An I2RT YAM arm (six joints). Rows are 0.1 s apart.
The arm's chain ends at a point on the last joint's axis. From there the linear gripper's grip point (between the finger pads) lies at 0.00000 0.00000 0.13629 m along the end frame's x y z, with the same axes.
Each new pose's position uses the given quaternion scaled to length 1; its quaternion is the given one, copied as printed.
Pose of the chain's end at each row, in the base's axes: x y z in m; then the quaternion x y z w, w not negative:
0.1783 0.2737 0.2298 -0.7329 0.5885 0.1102 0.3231
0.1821 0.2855 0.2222 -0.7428 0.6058 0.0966 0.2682
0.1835 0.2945 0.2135 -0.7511 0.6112 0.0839 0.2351
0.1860 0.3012 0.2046 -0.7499 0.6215 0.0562 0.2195
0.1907 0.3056 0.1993 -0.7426 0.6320 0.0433 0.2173
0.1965 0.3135 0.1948 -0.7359 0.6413 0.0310 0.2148
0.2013 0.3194 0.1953 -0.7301 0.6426 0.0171 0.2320
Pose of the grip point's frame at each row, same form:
0.2081 0.3559 0.1253 -0.7329 0.5885 0.1102 0.3231
0.2068 0.3558 0.1081 -0.7428 0.6058 0.0966 0.2682
0.2055 0.3566 0.0942 -0.7511 0.6112 0.0839 0.2351
0.2117 0.3556 0.0823 -0.7499 0.6215 0.0562 0.2195
0.2194 0.3570 0.0764 -0.7426 0.6320 0.0433 0.2173
0.2278 0.3620 0.0713 -0.7359 0.6413 0.0310 0.2148
0.2385 0.3686 0.0738 -0.7301 0.6426 0.0171 0.2320

